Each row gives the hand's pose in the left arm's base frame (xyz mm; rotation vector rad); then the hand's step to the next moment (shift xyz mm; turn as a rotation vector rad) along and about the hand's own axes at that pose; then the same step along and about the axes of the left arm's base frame.
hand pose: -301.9 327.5 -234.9 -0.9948 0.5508 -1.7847
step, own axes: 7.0 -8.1 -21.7 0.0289 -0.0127 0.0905
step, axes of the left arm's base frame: -23.5 -4.5 -3.6 0.0625 -0.0147 0.0711
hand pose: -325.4 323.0 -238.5 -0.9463 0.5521 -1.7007
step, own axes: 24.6 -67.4 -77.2 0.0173 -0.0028 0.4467
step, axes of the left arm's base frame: -104.2 -7.9 13.8 0.3583 0.0253 0.2661
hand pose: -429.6 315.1 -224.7 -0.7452 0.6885 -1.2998
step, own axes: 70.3 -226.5 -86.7 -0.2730 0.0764 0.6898
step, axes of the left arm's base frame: -191.3 -102.8 128.8 0.5578 0.3445 0.3555
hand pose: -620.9 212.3 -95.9 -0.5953 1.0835 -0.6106
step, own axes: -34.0 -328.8 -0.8 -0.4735 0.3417 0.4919
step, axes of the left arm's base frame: -65.0 -203.0 252.6 0.3485 0.6417 0.2229
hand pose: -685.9 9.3 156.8 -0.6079 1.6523 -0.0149
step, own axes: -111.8 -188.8 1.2 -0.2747 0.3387 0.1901
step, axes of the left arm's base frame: 77.5 -117.6 168.2 0.0611 0.4614 0.0983
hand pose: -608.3 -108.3 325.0 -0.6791 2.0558 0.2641
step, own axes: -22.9 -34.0 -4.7 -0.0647 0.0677 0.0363
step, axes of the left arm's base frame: 25.4 -21.8 24.2 0.0151 0.0950 0.0287
